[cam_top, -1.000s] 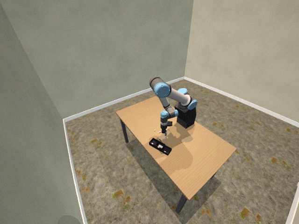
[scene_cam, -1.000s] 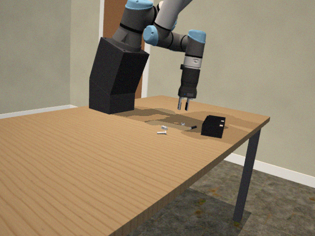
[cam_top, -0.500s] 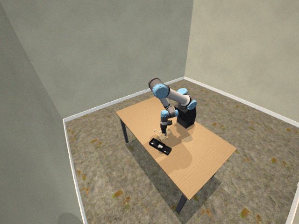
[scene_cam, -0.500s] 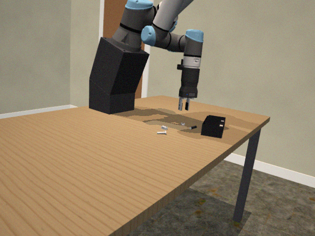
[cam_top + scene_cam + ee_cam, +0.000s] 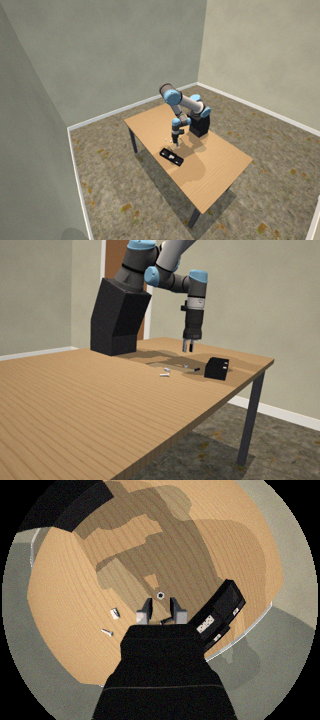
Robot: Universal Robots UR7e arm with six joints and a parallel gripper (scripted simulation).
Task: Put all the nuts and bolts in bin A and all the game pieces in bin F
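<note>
Right now my hand is 80 mm above the small ring-shaped piece. From my hand the other things lie so: bolt 40 mm ahead, 180 mm to the right, 80 mm below; white speckled piece 110 mm ahead, 80 mm to the left, 80 mm below; black bin 120 mm ahead, 80 mm to the left, 70 mm below.
</note>
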